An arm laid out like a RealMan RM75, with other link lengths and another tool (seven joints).
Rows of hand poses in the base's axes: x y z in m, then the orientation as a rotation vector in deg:
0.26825 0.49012 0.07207 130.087 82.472 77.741
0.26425 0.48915 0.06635 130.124 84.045 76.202
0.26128 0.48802 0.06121 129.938 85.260 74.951
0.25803 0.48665 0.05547 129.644 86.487 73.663
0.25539 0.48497 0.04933 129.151 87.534 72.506
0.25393 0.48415 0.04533 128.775 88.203 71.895
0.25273 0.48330 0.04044 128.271 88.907 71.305
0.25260 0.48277 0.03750 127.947 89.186 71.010
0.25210 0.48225 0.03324 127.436 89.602 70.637
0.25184 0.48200 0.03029 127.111 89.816 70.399
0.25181 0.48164 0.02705 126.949 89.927 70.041
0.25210 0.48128 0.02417 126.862 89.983 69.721
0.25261 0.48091 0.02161 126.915 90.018 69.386
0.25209 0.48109 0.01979 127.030 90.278 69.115
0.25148 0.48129 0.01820 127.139 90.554 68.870
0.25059 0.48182 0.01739 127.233 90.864 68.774
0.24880 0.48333 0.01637 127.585 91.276 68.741
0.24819 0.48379 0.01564 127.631 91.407 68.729
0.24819 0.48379 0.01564 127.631 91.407 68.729
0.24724 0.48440 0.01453 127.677 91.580 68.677
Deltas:
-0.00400 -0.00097 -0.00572 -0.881 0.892 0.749
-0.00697 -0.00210 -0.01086 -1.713 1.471 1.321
-0.01022 -0.00347 -0.01660 -2.620 2.005 1.900
-0.01286 -0.00515 -0.02274 -3.566 2.333 2.391
-0.01432 -0.00597 -0.02674 -4.122 2.469 2.736
-0.01552 -0.00682 -0.03163 -4.735 2.529 3.116
-0.01565 -0.00735 -0.03457 -5.090 2.495 3.256
-0.01615 -0.00787 -0.03883 -5.593 2.407 3.481
-0.01641 -0.00812 -0.04178 -5.918 2.338 3.589
-0.01644 -0.00848 -0.04502 -6.229 2.382 3.596
-0.01615 -0.00884 -0.04790 -6.476 2.446 3.570
-0.01564 -0.00921 -0.05046 -6.651 2.598 3.524
-0.01616 -0.00903 -0.05228 -6.727 2.831 3.653
-0.01677 -0.00883 -0.05387 -6.788 3.056 3.799
-0.01766 -0.00830 -0.05468 -6.761 3.232 4.001
-0.01945 -0.00679 -0.05570 -6.529 3.576 4.285
-0.02006 -0.00633 -0.05643 -6.495 3.645 4.376
-0.02006 -0.00633 -0.05643 -6.495 3.645 4.376
-0.02101 -0.00572 -0.05754 -6.482 3.739 4.489

